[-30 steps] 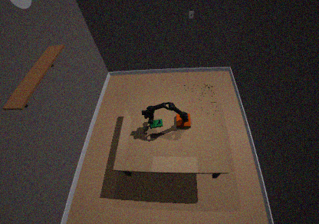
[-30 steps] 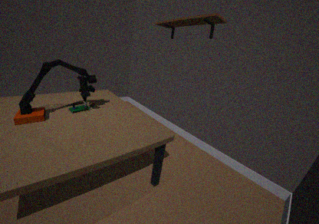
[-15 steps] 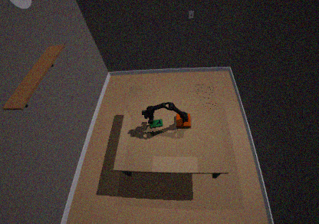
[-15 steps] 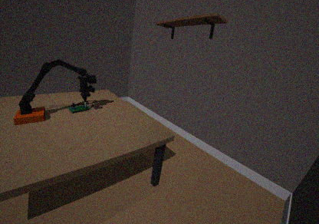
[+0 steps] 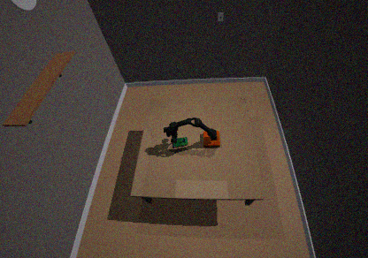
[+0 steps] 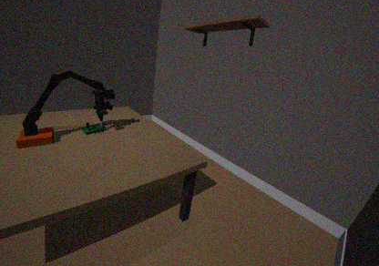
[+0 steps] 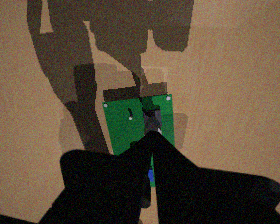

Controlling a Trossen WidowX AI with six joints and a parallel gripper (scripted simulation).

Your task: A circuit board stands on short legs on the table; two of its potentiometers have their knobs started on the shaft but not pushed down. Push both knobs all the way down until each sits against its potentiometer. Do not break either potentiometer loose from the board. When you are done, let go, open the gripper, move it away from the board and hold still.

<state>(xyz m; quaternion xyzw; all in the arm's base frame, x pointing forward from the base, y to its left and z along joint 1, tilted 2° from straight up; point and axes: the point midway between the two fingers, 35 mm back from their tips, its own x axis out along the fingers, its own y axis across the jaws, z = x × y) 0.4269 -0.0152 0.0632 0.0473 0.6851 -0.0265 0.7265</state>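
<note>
Now: the grey knob 20 mm below my gripper tip.
</note>
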